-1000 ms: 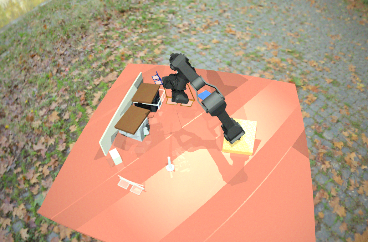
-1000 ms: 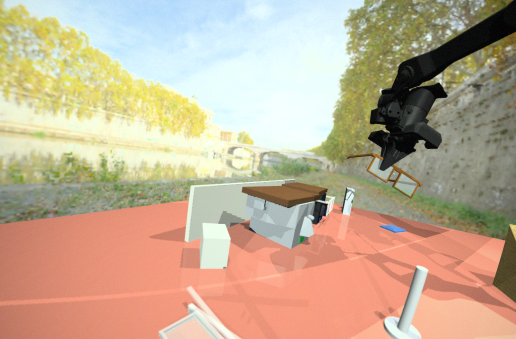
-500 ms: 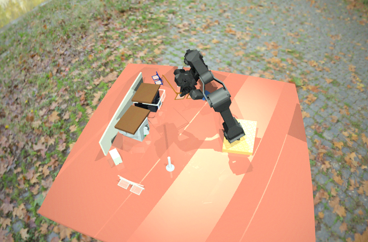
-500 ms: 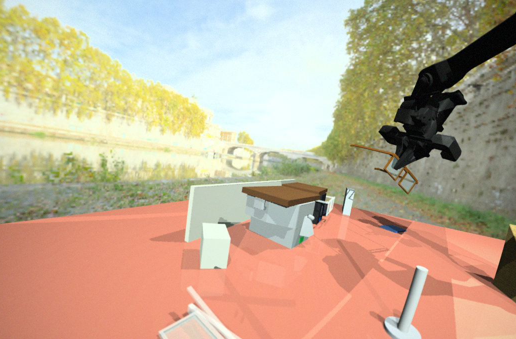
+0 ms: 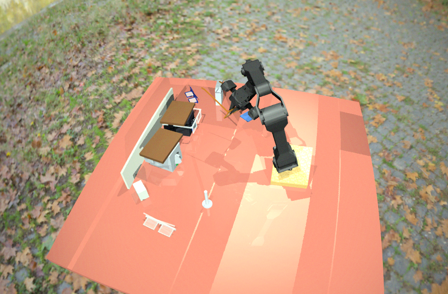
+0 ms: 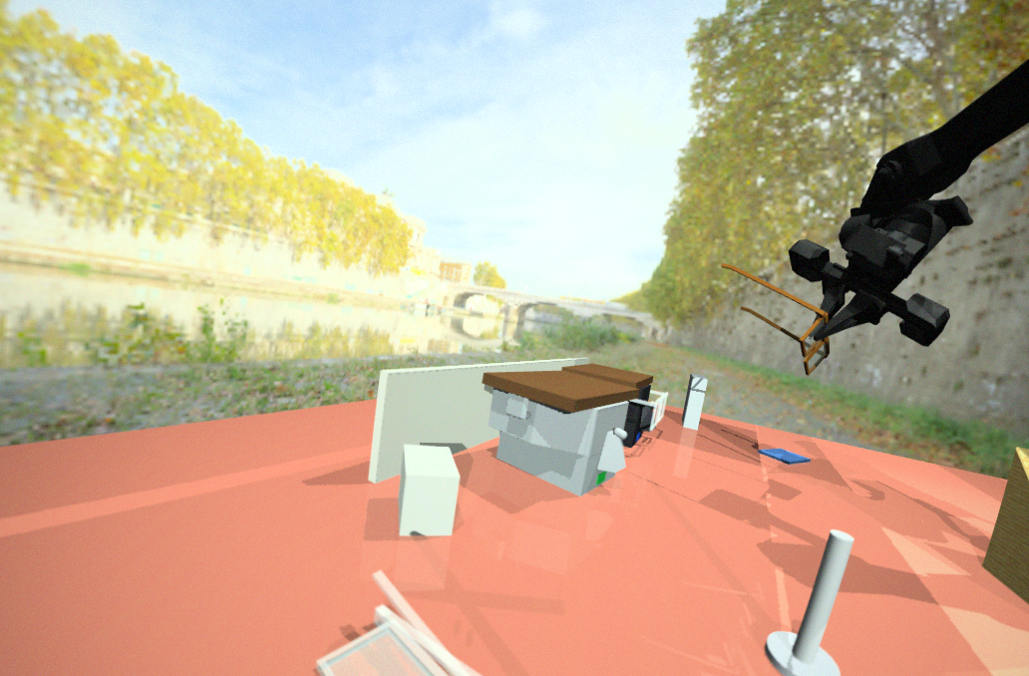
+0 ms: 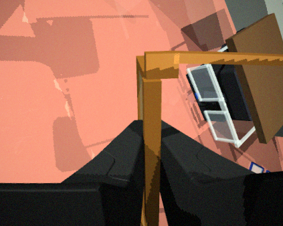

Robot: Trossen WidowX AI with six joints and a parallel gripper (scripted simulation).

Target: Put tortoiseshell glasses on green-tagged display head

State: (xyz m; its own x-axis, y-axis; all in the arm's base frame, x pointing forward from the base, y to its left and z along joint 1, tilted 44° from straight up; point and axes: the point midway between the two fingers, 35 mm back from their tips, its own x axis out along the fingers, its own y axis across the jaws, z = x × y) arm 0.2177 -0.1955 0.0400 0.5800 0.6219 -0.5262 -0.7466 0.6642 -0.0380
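Now: the grey display head 25 cm ahead of my gripper tip, 12 cm to the left of it and 15 cm below it. From my gripper tip the other things lie so: black head: 24 cm ahead, 10 cm to the right, 15 cm below; then blue tag: 6 cm behind, 25 cm to the right, 21 cm below; then grey peg stand: 4 cm ahead, 30 cm to the left, 19 cm below.
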